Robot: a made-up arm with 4 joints.
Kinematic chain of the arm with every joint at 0, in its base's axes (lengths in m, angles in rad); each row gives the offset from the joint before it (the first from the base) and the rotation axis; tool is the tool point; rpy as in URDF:
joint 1: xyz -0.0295 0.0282 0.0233 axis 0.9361 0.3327 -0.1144
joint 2: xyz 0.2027 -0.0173 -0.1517 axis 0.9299 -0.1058 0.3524
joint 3: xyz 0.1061 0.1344 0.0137 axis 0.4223 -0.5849 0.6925
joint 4: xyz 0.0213 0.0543 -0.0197 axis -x
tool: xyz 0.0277 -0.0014 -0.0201 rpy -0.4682 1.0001 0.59
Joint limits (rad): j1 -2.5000..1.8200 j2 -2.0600..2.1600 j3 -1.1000..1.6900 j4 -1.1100..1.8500
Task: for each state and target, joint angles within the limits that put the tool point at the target. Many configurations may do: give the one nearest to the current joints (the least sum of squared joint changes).
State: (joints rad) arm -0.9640 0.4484 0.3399 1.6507
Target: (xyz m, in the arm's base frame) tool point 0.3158 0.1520 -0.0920
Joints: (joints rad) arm -0.7391 0.2092 0.4784 1.5794
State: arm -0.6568 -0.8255 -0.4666 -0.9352
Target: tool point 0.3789 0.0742 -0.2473
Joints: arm -0.1963 -0.6341 -0.1988 -1.0395
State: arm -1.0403 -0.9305 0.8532 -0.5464
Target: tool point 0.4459 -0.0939 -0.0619
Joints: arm -1.1911 -1.0144 0.6550 -0.5497
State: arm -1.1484 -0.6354 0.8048 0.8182
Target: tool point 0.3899 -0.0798 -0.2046
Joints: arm -0.4688 -1.3963 1.0238 0.7519
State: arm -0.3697 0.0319 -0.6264 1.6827
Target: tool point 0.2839 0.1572 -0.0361
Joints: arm -0.3578 0.7706 -0.5609 1.7192
